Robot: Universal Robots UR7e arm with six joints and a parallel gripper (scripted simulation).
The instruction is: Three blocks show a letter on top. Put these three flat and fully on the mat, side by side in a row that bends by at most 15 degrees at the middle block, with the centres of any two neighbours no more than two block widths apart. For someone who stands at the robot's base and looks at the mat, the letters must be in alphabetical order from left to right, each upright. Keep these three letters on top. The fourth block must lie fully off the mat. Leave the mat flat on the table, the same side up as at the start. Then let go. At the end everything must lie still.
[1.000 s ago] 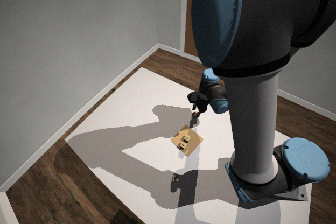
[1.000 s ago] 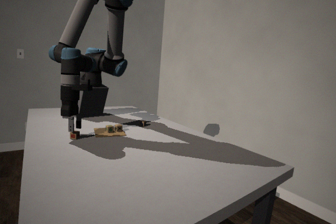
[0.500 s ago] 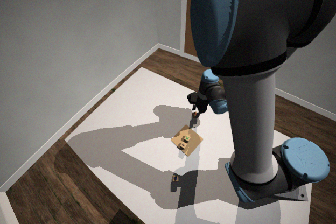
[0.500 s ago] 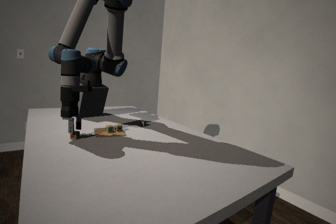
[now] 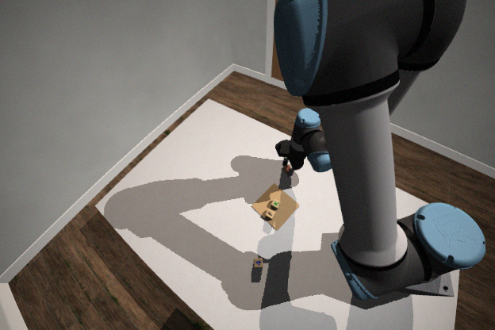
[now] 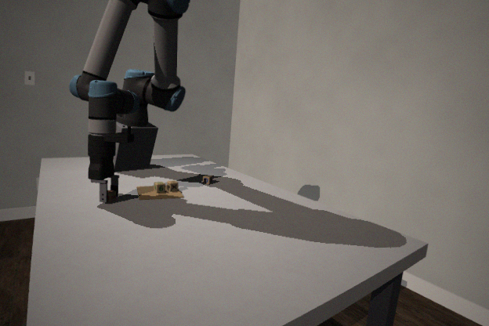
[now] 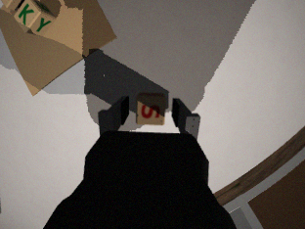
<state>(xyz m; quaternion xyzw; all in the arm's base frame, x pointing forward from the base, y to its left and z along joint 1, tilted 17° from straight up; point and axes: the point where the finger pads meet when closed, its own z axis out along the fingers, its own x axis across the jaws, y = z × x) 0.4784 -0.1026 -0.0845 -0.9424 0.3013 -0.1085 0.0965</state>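
Right now my hand is 10 mm above the block. Also, from my hand: tan mat: 50 mm behind, 160 mm to the left, 20 mm below.
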